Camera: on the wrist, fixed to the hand. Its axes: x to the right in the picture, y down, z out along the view.
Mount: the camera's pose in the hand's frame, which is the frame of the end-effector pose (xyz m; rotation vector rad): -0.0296 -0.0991 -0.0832 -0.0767 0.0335 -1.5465
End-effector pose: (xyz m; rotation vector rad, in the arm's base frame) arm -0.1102 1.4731 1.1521 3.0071 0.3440 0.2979
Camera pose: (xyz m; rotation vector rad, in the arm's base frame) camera -0.1766 1.5687 1.2159 1.8058 2.2221 0.1557
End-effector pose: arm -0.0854 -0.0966 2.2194 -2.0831 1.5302 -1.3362
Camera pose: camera -0.0874 -0.0032 2.3137 2.3471 0.2848 1.0776
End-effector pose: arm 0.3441 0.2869 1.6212 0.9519 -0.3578 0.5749
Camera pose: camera 0.3836 0.3035 1.4956 0.8699 0.4203 -0.8301
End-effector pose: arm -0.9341 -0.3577 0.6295 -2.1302 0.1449 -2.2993
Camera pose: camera -1.0086 -0.2517 0.6009 1.2069 0.9903 1.2720
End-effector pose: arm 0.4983 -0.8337 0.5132 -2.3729 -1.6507 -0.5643
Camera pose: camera 0.3806 -0.8543 0.5710 0.5502 2.8390 0.7056
